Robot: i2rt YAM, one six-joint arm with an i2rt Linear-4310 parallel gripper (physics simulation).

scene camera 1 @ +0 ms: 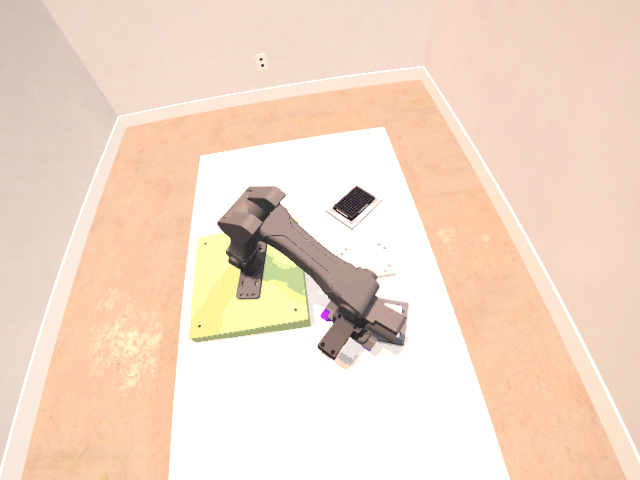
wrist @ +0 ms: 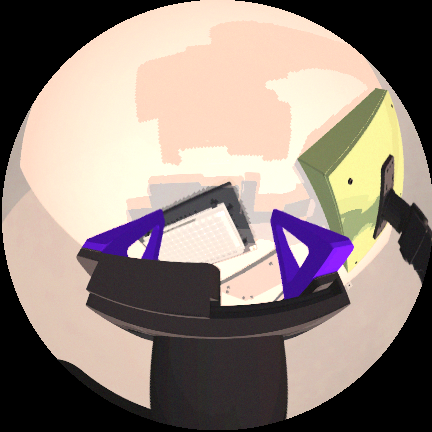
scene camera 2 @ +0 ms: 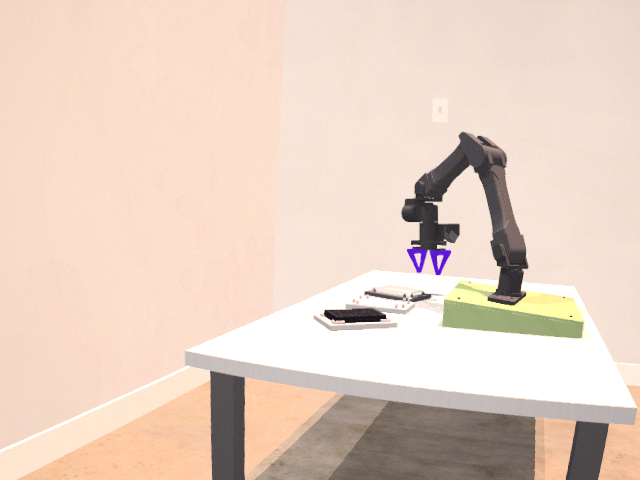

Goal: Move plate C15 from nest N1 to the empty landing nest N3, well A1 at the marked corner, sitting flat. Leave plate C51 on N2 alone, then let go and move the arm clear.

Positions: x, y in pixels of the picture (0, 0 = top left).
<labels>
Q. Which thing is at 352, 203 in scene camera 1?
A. A black gridded plate.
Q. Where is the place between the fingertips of the gripper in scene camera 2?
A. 428, 273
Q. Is the gripper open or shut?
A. Open.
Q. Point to a black gridded plate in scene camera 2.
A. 359, 315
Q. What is the gripper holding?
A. Nothing.
</labels>
